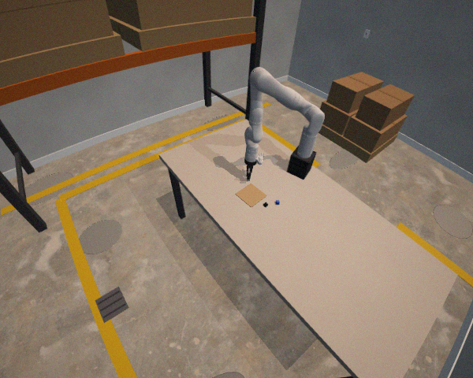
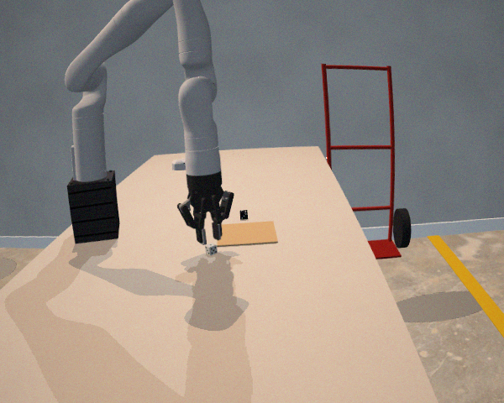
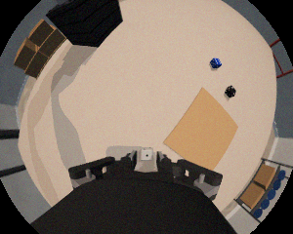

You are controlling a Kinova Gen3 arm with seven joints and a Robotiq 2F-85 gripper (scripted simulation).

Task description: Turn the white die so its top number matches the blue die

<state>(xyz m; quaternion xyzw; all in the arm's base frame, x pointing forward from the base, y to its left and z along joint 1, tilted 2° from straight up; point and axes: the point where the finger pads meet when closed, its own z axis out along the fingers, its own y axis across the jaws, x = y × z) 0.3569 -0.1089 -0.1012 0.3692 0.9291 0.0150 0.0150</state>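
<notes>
The white die lies 4 cm below my hand. Also, from my hand: tan mat: 6 cm ahead, 12 cm to the left, 4 cm below; then blue die: 3 cm behind, 26 cm to the left, 4 cm below; then black die: 4 cm ahead, 23 cm to the left, 4 cm below.
</notes>
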